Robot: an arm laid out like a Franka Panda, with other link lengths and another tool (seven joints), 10 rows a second.
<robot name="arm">
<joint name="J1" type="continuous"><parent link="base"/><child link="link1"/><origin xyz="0.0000 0.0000 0.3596"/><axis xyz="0 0 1"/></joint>
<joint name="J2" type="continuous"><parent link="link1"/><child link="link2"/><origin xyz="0.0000 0.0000 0.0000"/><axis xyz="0 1 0"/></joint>
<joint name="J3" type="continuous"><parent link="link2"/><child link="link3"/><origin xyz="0.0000 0.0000 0.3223"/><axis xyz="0 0 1"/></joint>
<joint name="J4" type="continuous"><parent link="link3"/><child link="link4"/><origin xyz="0.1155 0.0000 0.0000"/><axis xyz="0 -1 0"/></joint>
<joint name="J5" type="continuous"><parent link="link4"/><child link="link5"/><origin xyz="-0.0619 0.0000 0.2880"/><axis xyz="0 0 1"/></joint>
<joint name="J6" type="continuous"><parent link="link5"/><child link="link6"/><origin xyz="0.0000 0.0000 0.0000"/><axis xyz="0 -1 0"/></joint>
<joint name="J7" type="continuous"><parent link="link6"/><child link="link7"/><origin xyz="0.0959 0.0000 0.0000"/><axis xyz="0 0 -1"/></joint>
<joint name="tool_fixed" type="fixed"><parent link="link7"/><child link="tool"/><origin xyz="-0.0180 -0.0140 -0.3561" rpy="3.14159 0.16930 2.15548"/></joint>
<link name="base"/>
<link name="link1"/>
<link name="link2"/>
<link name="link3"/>
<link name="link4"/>
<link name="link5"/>
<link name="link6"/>
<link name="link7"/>
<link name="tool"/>
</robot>
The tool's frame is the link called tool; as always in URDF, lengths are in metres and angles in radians. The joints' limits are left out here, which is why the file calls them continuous.
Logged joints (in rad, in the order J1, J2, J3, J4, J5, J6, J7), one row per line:
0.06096 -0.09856 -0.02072 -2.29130 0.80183 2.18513 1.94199
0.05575 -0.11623 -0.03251 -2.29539 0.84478 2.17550 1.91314
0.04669 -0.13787 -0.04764 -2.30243 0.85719 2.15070 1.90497
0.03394 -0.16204 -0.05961 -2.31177 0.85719 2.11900 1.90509
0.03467 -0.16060 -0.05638 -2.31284 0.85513 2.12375 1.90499
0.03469 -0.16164 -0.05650 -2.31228 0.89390 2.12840 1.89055
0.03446 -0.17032 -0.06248 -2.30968 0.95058 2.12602 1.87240
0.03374 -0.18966 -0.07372 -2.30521 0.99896 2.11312 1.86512
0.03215 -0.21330 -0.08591 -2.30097 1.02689 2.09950 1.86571
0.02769 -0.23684 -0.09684 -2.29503 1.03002 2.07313 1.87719
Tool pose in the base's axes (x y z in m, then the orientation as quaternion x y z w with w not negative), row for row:
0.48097 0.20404 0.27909 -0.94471 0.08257 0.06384 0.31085
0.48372 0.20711 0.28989 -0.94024 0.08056 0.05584 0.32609
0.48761 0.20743 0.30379 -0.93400 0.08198 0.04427 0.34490
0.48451 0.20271 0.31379 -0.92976 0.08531 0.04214 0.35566
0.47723 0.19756 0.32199 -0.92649 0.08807 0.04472 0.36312
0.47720 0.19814 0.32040 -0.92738 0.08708 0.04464 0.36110
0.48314 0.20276 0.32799 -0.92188 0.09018 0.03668 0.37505
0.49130 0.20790 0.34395 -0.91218 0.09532 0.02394 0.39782
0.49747 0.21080 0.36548 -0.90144 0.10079 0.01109 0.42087
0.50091 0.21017 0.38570 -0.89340 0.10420 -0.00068 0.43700
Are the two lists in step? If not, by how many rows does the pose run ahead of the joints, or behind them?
The pose runs 1 row behind the joints: the pose in row i belongs to the joints in row i - 1.
